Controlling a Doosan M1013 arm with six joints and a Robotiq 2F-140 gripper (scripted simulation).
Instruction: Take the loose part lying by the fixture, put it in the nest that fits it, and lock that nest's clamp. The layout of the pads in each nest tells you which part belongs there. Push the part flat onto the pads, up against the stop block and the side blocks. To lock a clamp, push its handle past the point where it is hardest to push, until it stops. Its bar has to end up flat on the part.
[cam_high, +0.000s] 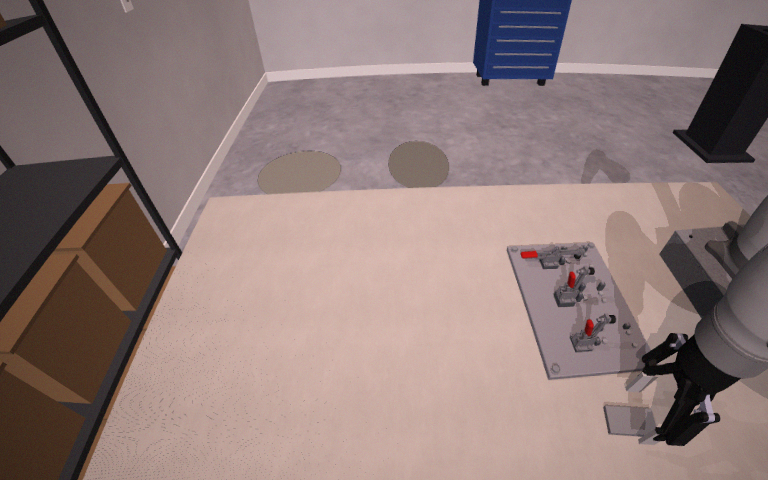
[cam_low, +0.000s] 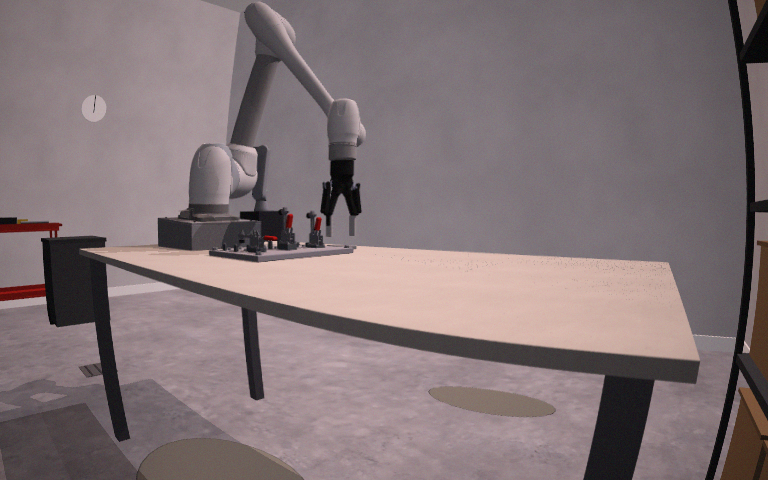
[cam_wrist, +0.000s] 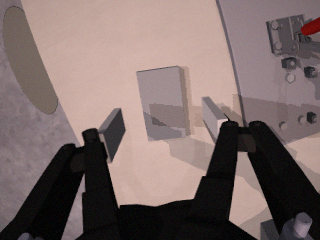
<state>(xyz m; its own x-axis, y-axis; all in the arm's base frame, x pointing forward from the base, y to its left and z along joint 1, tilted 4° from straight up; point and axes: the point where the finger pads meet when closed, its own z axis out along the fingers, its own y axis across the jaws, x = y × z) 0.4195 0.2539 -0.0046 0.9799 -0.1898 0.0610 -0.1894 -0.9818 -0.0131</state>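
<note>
Right now the loose part is 60 mm below my hand. The rest, counted from my hand: grey fixture plate (270 mm to the right, 60 mm below, 10 mm ahead); toggle clamp (380 mm to the right, 40 mm ahead, 20 mm below).
</note>
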